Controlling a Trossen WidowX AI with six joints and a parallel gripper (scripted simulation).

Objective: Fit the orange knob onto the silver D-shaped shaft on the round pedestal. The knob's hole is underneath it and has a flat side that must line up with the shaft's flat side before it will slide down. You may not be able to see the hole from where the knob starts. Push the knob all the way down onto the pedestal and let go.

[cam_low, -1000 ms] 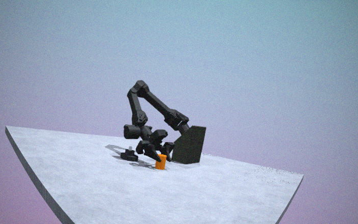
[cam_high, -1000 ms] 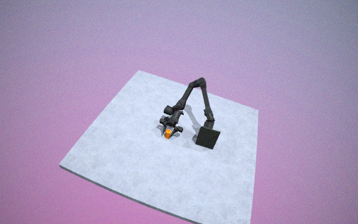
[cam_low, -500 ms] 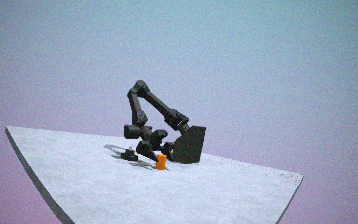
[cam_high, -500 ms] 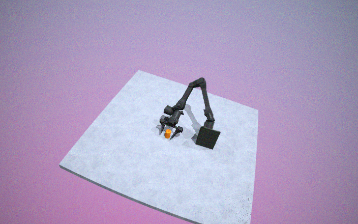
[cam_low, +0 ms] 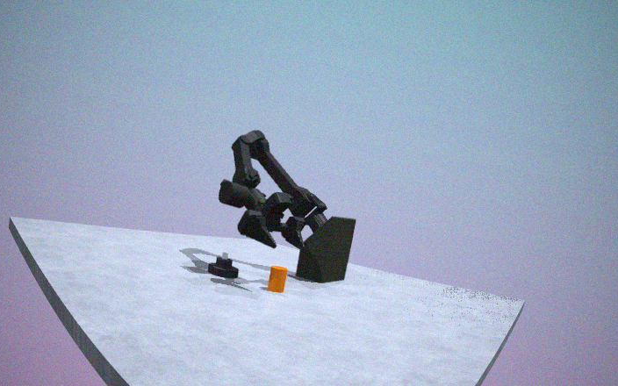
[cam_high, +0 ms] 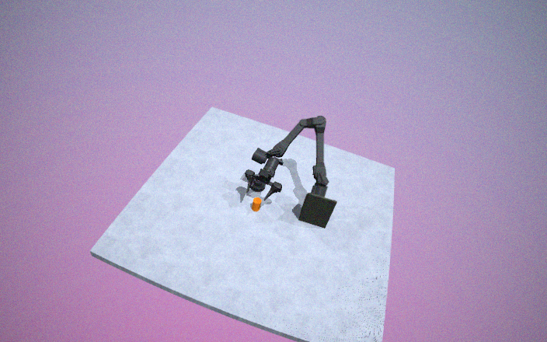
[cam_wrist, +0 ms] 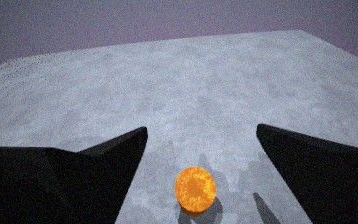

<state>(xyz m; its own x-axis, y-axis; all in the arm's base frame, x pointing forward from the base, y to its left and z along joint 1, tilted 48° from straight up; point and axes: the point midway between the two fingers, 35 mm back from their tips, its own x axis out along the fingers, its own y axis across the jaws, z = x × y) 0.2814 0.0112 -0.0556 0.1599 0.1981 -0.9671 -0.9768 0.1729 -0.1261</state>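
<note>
Right now my gripper tip is 1 cm past the orange knob, 3 cm to the left of it and 7 cm above it. Also, from my gripper tip: round pedestal: 2 cm ahead, 19 cm to the right, 8 cm below.
</note>
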